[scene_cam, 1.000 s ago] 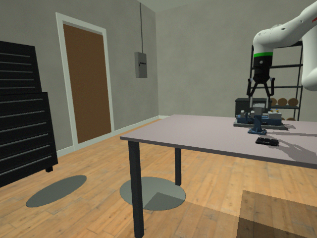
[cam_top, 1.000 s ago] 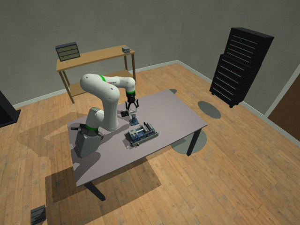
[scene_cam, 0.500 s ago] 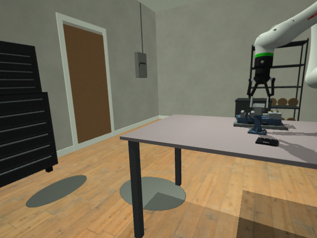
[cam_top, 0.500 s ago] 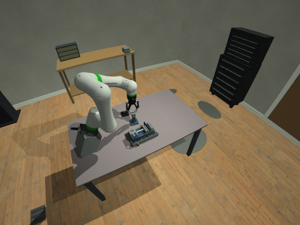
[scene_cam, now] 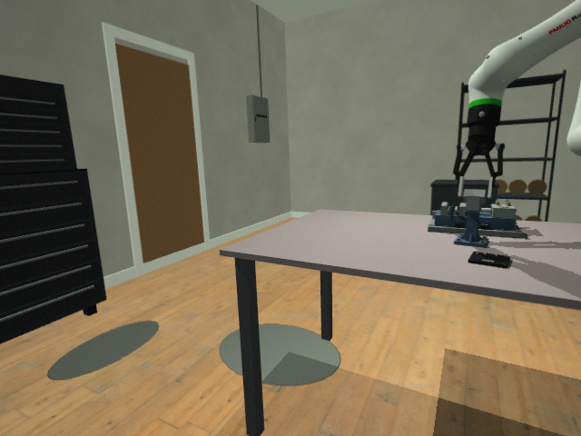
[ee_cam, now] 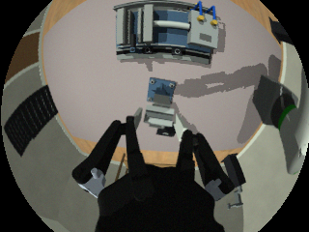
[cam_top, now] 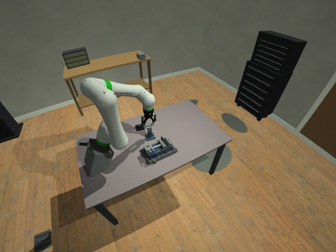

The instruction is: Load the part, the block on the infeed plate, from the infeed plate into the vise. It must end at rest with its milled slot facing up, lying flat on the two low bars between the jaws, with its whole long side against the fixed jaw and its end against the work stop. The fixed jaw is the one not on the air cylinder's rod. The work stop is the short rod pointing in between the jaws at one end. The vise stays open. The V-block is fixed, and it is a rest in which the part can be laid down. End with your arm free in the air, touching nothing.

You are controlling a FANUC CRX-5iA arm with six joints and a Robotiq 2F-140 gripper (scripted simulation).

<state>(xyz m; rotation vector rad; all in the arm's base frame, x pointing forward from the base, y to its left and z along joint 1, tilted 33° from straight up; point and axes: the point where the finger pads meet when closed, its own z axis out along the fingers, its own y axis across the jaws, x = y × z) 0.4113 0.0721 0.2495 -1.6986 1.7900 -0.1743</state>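
The part lies 20 mm below my hand. Also, from my hand: air cylinder (210 mm to the right, 100 mm below, 90 mm behind); vise (200 mm to the right, 140 mm below, 10 mm ahead); black infeed plate (190 mm to the left, 180 mm below, 50 mm behind).
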